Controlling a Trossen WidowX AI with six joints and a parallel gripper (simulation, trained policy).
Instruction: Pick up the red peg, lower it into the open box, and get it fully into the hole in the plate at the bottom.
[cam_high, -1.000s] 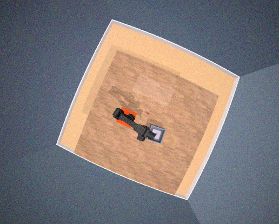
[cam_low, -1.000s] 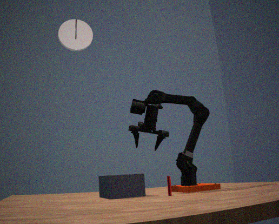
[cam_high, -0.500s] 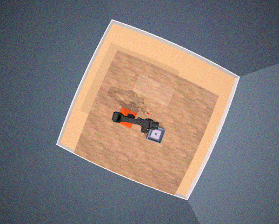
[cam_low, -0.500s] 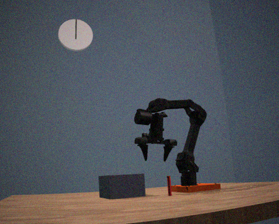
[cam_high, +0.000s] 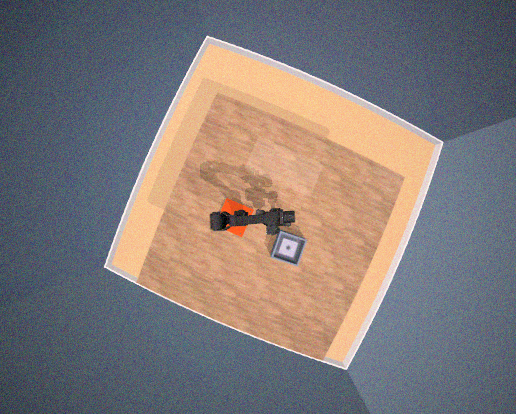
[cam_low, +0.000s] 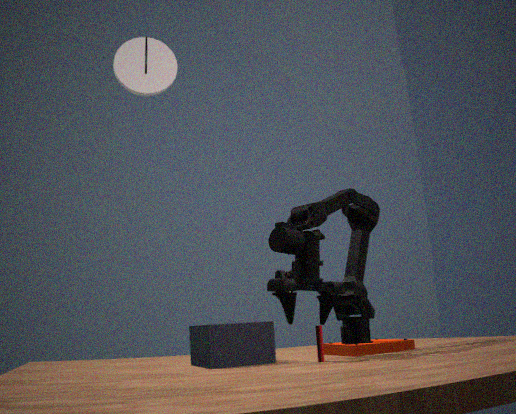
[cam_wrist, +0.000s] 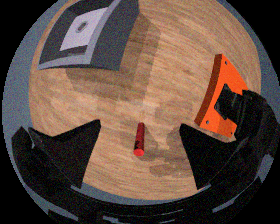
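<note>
Right now the red peg is 2 cm behind my gripper tip, 4 cm to the left of it and 4 cm below it. The rest, counted from my gripper tip: grey box: 17 cm ahead, 9 cm to the right, 6 cm below; then pale plate: 17 cm ahead, 9 cm to the right, 4 cm below.
</note>
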